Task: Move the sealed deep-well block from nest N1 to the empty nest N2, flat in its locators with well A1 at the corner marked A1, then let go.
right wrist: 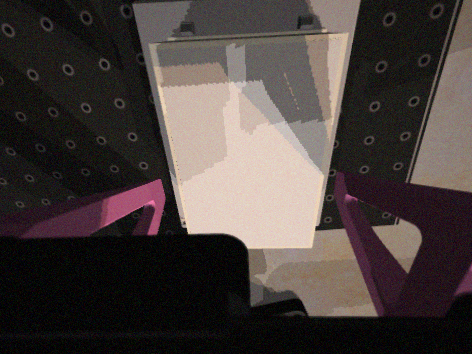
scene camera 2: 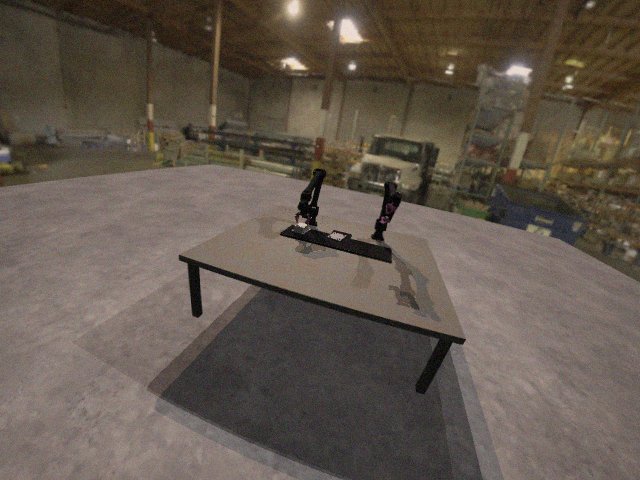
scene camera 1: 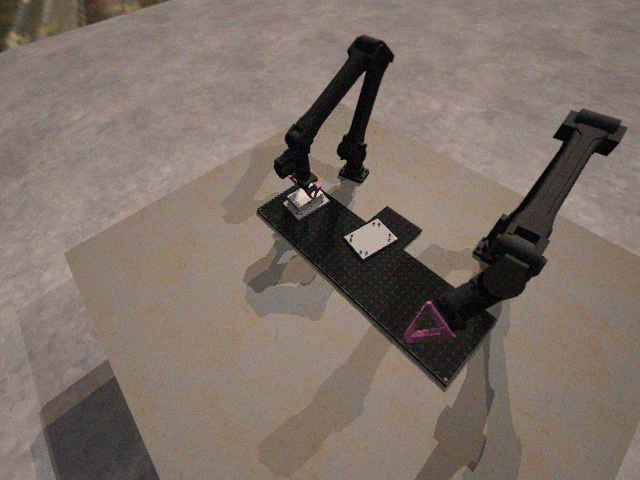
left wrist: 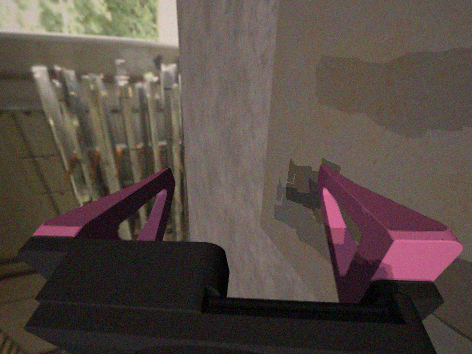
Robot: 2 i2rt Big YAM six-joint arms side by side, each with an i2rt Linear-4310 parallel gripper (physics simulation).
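Where they show: left gripper, fingertip midpoint: [scene camera 2: 384,218] [scene camera 1: 406,337] [left wrist: 243,174]; right gripper, fingertip midpoint: [right wrist: 247,185] [scene camera 2: 302,224] [scene camera 1: 306,193]; left arm's base, link origin: [scene camera 2: 377,238]; right arm's base, link origin: [scene camera 2: 311,223] [scene camera 1: 353,173].
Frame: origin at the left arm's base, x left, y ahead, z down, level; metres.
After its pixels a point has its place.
The sealed deep-well block [scene camera 1: 301,200] {x -0.687, y 0.282, z -0.066 m} [scene camera 2: 301,226] {x -0.692, y 0.284, z -0.066 m} [right wrist: 250,165] {x -0.699, y 0.252, z -0.067 m}, pale with a clear-looking top, sits on nest N1 [scene camera 1: 301,214] {x -0.668, y 0.314, z -0.029 m} [right wrist: 155,22], a light plate at the board's far left end. My right gripper [scene camera 1: 306,190] {x -0.695, y 0.243, z -0.072 m} [scene camera 2: 303,220] {x -0.695, y 0.243, z -0.072 m} [right wrist: 247,185] {x -0.695, y 0.243, z -0.072 m} is open above the block. In the right wrist view its fingers stand apart on either side of the block's near part. Nest N2 [scene camera 1: 370,238] {x -0.377, y 0.237, z -0.025 m} [scene camera 2: 337,236] {x -0.374, y 0.238, z -0.025 m}, a white plate with small dark locators near its edges, is empty. My left gripper [scene camera 1: 429,326] [scene camera 2: 386,212] {x -0.073, y 0.593, z -0.350 m} [left wrist: 243,174] {x -0.073, y 0.593, z -0.350 m} is open and empty above the board's right end. No A1 mark is readable.
The long black perforated board [scene camera 1: 374,289] {x -0.247, y 0.395, z -0.012 m} [scene camera 2: 361,248] {x -0.159, y 0.371, z -0.013 m} [right wrist: 65,100] {x -0.580, y 0.304, z -0.013 m} carries both nests and has a side extension beside N2. It lies on a tan table [scene camera 1: 180,289] {x -0.781, y 0.831, z 0.000 m} [scene camera 2: 289,268] {x -0.615, y 0.912, z 0.000 m}. Arm shadows cross the board and table.
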